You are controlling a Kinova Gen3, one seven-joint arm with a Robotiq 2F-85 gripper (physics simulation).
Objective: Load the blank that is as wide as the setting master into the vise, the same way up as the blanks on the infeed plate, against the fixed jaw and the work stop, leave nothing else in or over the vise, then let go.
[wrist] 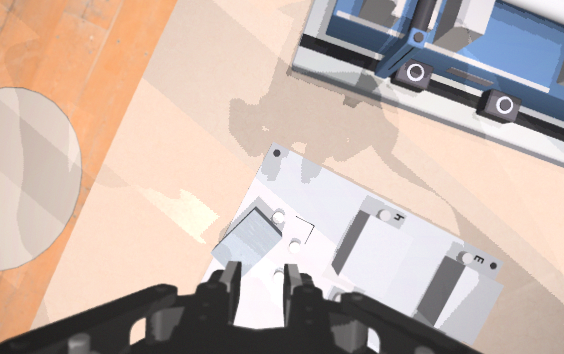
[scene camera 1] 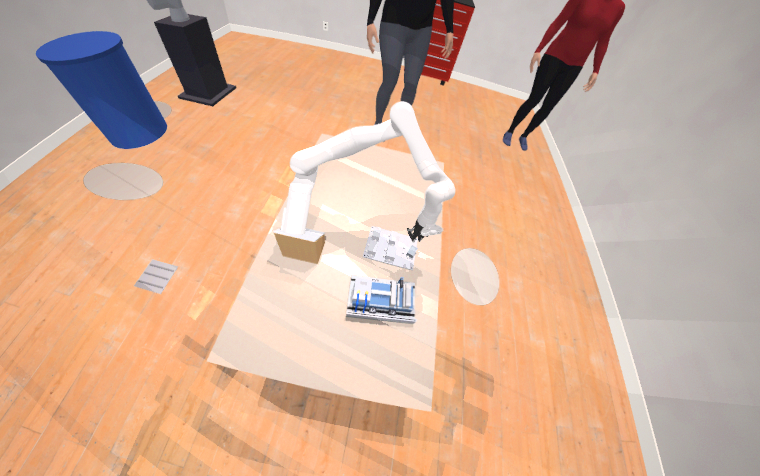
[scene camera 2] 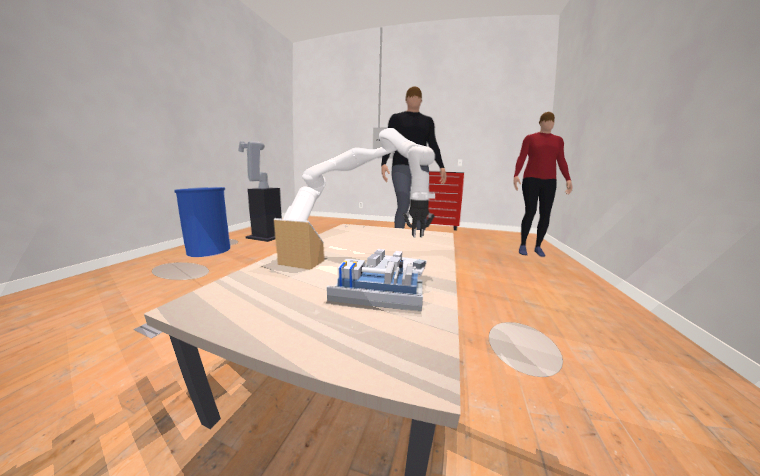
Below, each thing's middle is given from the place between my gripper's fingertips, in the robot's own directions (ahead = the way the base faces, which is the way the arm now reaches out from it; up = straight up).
Labels:
I see my gripper 10 mm short of the grey block (wrist: 255, 235), 20 mm to the right of it and 120 mm above it. The rest, counted from my hand: infeed plate (scene camera 1: 402, 240) (90 mm behind, 10 mm to the left, 140 mm below); blue vise bed (scene camera 2: 371, 277) (80 mm behind, 260 mm to the right, 100 mm below).

